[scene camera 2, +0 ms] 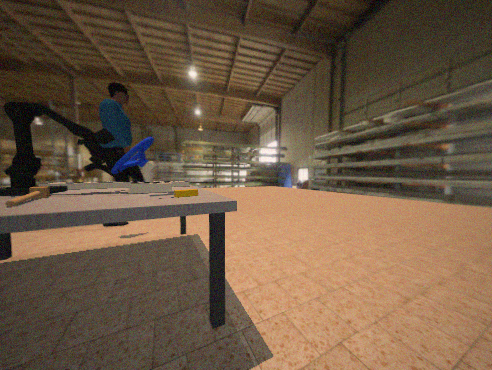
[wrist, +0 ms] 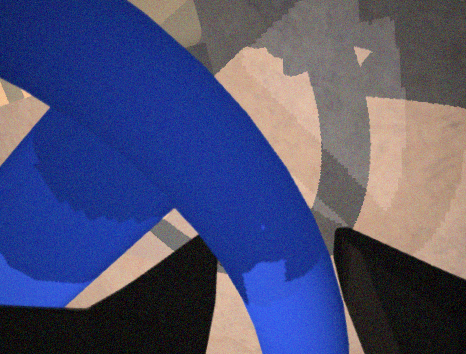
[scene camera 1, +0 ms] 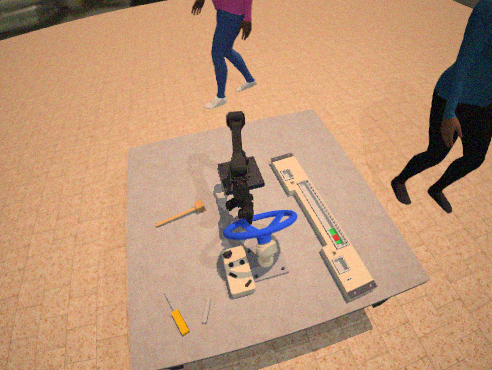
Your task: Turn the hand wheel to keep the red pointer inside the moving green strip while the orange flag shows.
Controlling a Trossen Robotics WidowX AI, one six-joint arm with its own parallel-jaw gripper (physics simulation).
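Frame: origin at the arm's base, x left, y back, z up, level; centimetres.
Where they show: gripper, fingertip midpoint: (scene camera 2: 116, 174) (scene camera 1: 250, 222); arm's base, link origin: (scene camera 2: 23, 187).
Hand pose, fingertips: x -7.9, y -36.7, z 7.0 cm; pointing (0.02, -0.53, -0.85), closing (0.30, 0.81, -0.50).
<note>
Things, the pixels of their top centre, and the offset from my fingertips. "spot": a spot on its surface instead. Level surfaces: height alone.
- long cream gauge, surface spot: (scene camera 1: 311, 212) spot: dx +30.1, dy -2.9, dz -5.8 cm
- red pointer, surface spot: (scene camera 1: 336, 237) spot: dx +34.1, dy -19.4, dz -5.8 cm
- green strip, surface spot: (scene camera 1: 333, 232) spot: dx +34.2, dy -16.6, dz -5.8 cm
- wooden mallet, top centre: (scene camera 1: 178, 212) (scene camera 2: 28, 188) dx -29.9, dy +21.8, dz -5.4 cm
- yellow-handled screwdriver, top centre: (scene camera 1: 174, 310) (scene camera 2: 175, 190) dx -42.6, dy -23.8, dz -7.0 cm
- thin rod, top centre: (scene camera 1: 206, 310) dx -30.1, dy -27.5, dz -8.3 cm
- table, surface height: dz -9.8 cm
The blue hand wheel (scene camera 1: 293, 217) (scene camera 2: 132, 158) (wrist: 175, 125) stands tilted on a cream post. My gripper (scene camera 1: 248, 219) (wrist: 275, 243) is shut on its rim, at the side nearest the arm base; a spoke meets the rim beside the fingers. On the long cream gauge (scene camera 1: 311, 212), the red pointer (scene camera 1: 336, 237) sits inside the green strip (scene camera 1: 333, 232), near the slot's lower end, with green showing on both sides of it. No orange flag shows in the scene views.
A cream box with black knobs (scene camera 1: 239, 272) lies beside the post. A wooden mallet (scene camera 1: 180, 215) (scene camera 2: 27, 196), a yellow-handled screwdriver (scene camera 1: 180, 322) (scene camera 2: 186, 192) and a thin rod (scene camera 1: 206, 311) lie on the table (scene camera 1: 150, 270). Two people are on the floor beyond the table.
</note>
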